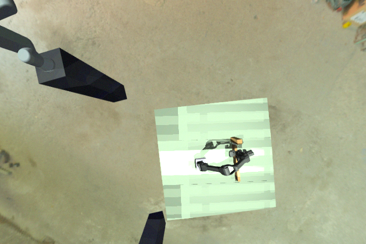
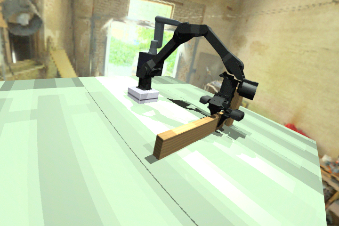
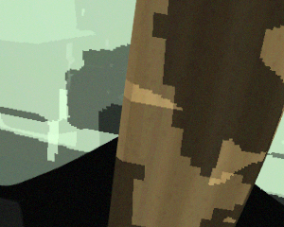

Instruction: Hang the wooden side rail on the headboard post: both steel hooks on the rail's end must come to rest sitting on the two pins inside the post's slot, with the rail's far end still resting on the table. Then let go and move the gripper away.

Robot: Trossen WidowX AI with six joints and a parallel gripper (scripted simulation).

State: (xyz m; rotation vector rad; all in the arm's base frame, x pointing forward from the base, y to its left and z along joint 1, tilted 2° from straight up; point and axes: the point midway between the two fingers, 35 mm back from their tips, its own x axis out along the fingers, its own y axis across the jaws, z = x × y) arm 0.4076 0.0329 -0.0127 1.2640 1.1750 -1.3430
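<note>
Right now the headboard post is 13 cm to the left of my gripper tip, 6 cm above it and 2 cm ahead of it.
</note>
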